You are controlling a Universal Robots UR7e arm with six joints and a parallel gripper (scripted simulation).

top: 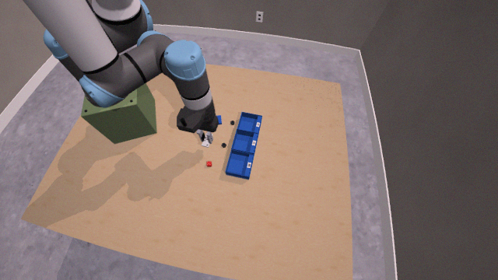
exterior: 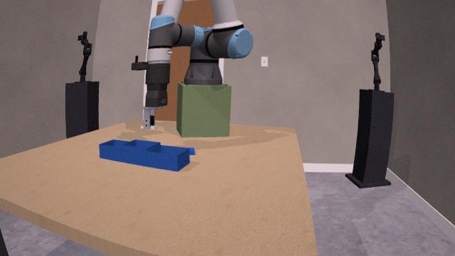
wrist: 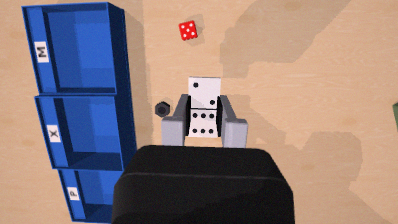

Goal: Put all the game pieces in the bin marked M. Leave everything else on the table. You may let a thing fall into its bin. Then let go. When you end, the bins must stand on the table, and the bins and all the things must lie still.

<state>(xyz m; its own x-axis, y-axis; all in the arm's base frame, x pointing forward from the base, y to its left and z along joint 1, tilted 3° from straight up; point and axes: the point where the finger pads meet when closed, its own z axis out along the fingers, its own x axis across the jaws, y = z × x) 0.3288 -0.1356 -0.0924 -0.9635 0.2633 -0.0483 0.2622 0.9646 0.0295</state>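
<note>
Right now my hand is 70 mm to the left of the red die and 80 mm above it. The rest, counted from my hand: blue three-part bin 130 mm ahead, 10 mm to the left, 60 mm below; flat blue tile 10 mm ahead, 120 mm to the left, 80 mm below; white domino 10 mm below.
</note>
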